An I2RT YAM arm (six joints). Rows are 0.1 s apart.
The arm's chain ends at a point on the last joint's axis. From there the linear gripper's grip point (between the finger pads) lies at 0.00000 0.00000 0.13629 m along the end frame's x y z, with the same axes.
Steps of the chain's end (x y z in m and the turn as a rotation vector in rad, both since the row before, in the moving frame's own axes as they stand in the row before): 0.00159, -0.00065, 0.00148, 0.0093, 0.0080, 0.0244; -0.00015, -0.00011, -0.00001, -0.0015, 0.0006, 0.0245; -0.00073, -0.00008, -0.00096, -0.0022, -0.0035, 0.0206; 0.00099, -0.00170, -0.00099, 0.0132, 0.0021, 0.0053; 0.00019, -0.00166, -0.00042, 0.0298, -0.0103, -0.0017; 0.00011, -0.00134, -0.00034, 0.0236, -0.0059, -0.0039
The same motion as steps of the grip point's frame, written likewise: 0.00270, -0.00190, 0.00147, 0.0093, 0.0080, 0.0244; -0.00007, 0.00010, -0.00001, -0.0015, 0.0006, 0.0245; -0.00121, 0.00021, -0.00096, -0.0022, -0.0035, 0.0206; 0.00128, -0.00350, -0.00100, 0.0132, 0.0021, 0.0053; -0.00122, -0.00572, -0.00049, 0.0298, -0.0103, -0.0017; -0.00070, -0.00455, -0.00038, 0.0236, -0.0059, -0.0039
